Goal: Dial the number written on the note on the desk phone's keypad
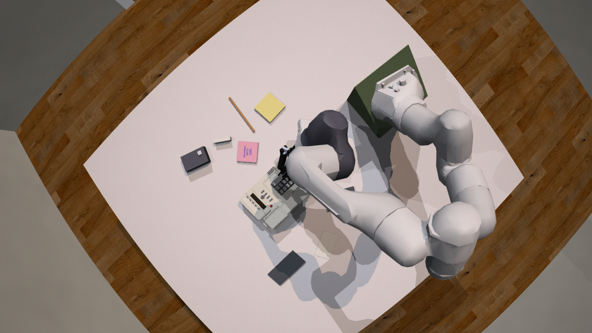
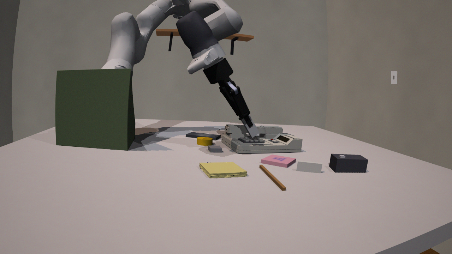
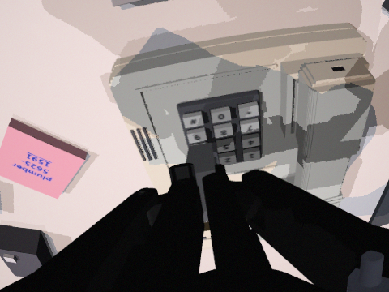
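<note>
Now: hand 5 cm short of the handset, 9 cm to the right of it and 3 cm above it. The rest, counted from my hand: pink note 4 cm ahead, 15 cm to the right, 7 cm below; grey block 11 cm behind, 2 cm to the right, 7 cm below; white block 8 cm ahead, 25 cm to the right, 6 cm below.
</note>
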